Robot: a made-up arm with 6 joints.
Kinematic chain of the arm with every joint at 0, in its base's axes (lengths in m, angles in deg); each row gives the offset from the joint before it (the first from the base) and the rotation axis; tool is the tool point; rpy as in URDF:
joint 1: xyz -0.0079 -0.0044 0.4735 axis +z
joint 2: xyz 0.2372 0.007 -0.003 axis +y
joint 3: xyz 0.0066 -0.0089 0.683 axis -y
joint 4: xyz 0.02 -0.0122 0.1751 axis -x
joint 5: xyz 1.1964 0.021 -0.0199 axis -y
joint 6: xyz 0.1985 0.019 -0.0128 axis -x
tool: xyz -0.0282 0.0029 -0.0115 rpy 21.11 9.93 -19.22
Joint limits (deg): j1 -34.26..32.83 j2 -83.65..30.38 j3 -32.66..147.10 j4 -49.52..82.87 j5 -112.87..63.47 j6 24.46..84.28
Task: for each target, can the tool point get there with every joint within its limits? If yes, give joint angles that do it. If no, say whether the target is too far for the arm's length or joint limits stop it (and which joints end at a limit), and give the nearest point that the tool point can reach.
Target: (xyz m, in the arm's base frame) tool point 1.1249 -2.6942 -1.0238
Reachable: no: too far | nearest point 1.1359 -0.9638 0.0542 | short by 2.039 m
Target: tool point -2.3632 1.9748 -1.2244
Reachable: no: too far | nearest point -1.3136 0.9213 -0.2338 | short by 1.787 m
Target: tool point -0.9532 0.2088 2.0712
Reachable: yes | joints -15.52 -35.39 91.89 24.82 -44.50 36.61
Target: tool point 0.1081 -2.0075 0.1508
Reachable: no: joint limits stop it (at a limit: joint 1, joint 3, joint 4) | nearest point 0.9384 -0.8910 0.1321 | short by 1.391 m
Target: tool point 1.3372 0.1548 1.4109
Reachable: yes | joints 5.69 -21.42 -16.61 26.24 22.61 72.82
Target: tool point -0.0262 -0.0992 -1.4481
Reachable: no: joint limits stop it (at a limit: joint 1, joint 2, joint 3, joint 5, joint 6) | nearest point -0.8658 -0.5808 -0.6518 | short by 1.253 m
